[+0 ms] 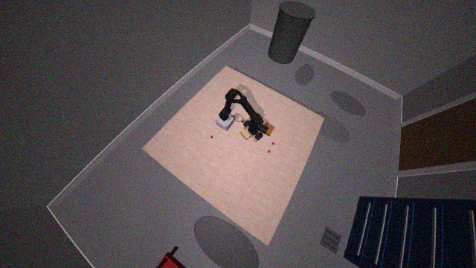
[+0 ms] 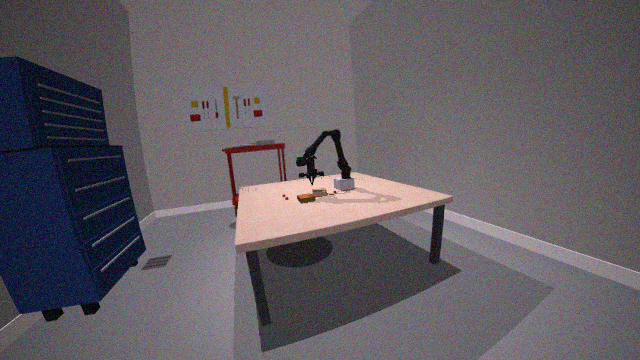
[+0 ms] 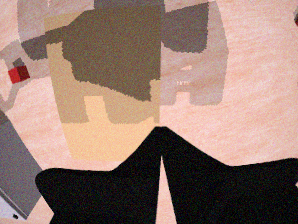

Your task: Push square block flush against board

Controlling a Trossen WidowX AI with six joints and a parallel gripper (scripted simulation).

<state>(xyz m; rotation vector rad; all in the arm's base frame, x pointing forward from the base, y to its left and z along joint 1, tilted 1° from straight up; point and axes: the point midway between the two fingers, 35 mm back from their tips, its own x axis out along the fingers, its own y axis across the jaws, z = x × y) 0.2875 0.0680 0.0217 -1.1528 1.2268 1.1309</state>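
The pale tan flat piece is 50 mm below my gripper tip, 50 mm behind it and 20 mm to the left of it. Also, from my gripper tip: square block (170 mm to the left, 70 mm ahead, 50 mm below).
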